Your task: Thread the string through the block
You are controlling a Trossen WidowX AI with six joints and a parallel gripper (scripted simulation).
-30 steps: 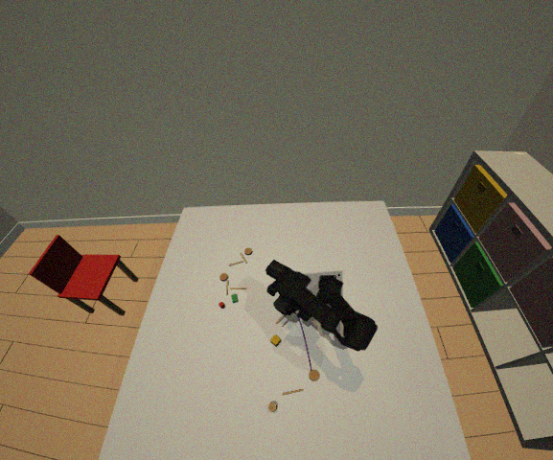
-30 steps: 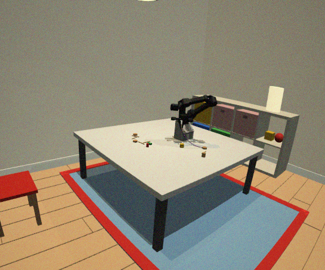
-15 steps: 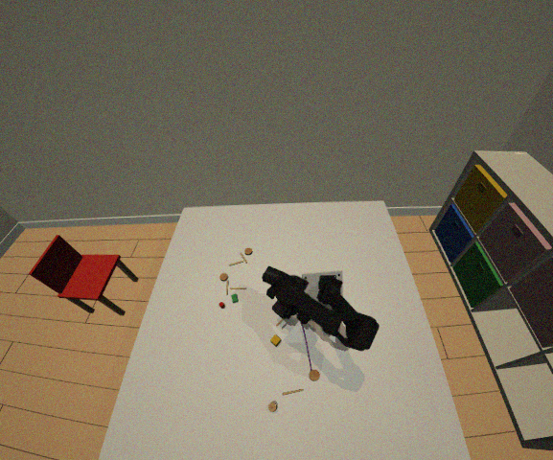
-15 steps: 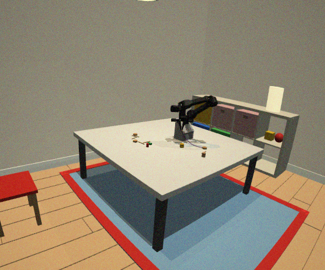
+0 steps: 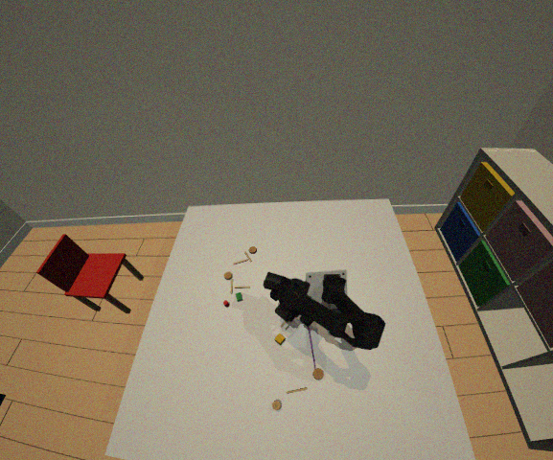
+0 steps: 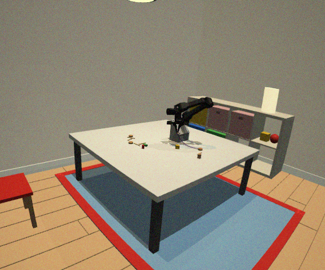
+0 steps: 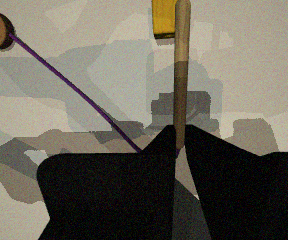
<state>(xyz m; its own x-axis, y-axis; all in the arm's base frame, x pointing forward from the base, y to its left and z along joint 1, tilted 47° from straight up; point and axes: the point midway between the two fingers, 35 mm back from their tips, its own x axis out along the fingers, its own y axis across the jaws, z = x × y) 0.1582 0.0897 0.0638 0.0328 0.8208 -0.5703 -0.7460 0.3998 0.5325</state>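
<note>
The yellow-brown wooden block is 60 mm ahead of my gripper tip, 70 mm to the left of it and 100 mm below it. From my gripper tip the other things lie so: wooden cylinder: 70 mm ahead, 310 mm to the left, 100 mm below; round wooden button: 90 mm behind, 200 mm to the left, 110 mm below; green cube: 250 mm ahead, 130 mm to the right, 110 mm below.
</note>
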